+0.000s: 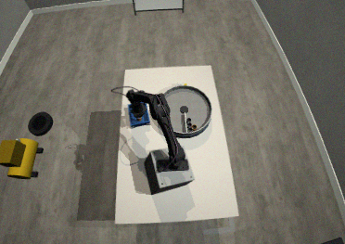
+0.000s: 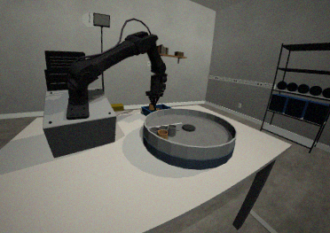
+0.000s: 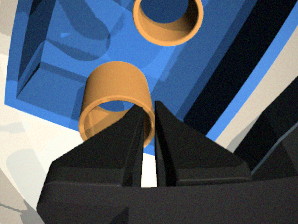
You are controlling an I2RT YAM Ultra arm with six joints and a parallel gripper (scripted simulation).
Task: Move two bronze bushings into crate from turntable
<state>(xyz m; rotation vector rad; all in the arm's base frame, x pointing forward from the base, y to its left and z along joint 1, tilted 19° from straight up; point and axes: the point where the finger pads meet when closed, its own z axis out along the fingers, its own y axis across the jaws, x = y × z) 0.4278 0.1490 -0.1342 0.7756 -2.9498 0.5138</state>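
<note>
Right now the blue crate is 4 cm ahead of my hand, 2 cm to the left of it and 5 cm below it. The rest, counted from my hand: turntable (2 cm ahead, 33 cm to the right, 2 cm below).
</note>
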